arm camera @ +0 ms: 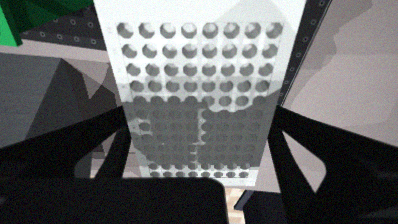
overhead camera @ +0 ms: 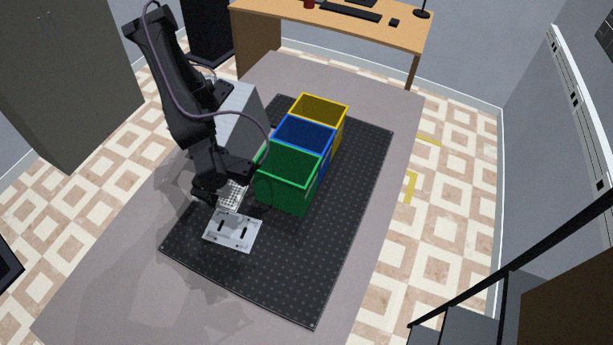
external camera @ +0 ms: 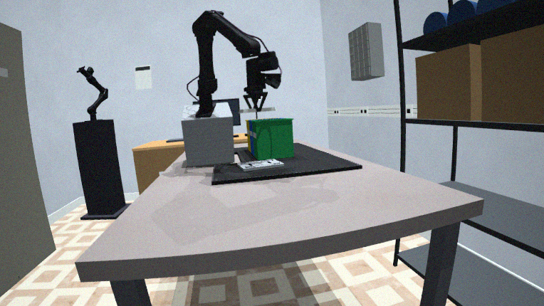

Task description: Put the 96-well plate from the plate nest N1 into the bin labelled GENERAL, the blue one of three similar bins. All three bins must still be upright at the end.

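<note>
My hand is right at the white 96-well plate. Also, from my hand: blue bin: 60 mm ahead, 340 mm to the left, 140 mm below; plate nest N1: 220 mm below; green bin: 70 mm ahead, 210 mm to the left, 140 mm below.
</note>
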